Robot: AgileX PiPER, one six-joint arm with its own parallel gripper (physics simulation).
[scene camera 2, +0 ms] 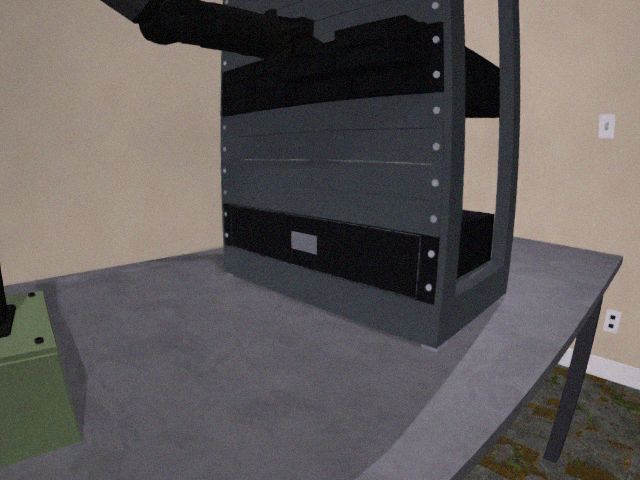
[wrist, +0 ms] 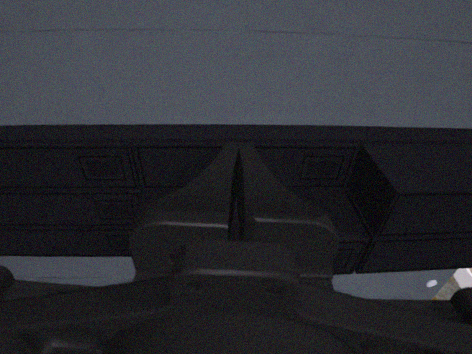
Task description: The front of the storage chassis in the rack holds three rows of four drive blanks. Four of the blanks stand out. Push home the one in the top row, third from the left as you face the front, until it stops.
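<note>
The storage chassis (scene camera 2: 392, 77) (wrist: 50, 135) is a near-black unit in the grey rack (scene camera 2: 453, 170). In the wrist view, the third blank of the top row (wrist: 322, 167) lies behind my fingers, and its face looks about level with its left neighbour (wrist: 100, 167). The fourth blank of the top row (wrist: 430, 170) stands out, showing its dark side. A blank below the third (wrist: 320, 200) also stands out, showing its top. My gripper (scene camera 2: 324, 42) (wrist: 238, 160) is shut and empty, its tips over the third blank's upper middle. Darkness hides whether they touch it.
Grey filler panels (scene camera 2: 330, 180) (wrist: 235, 75) lie above and below the chassis. A black unit with a pale label (scene camera 2: 303, 242) sits low in the rack. The rack stands on a grey table (scene camera 2: 232, 361); a green block (scene camera 2: 36, 397) stands at the left.
</note>
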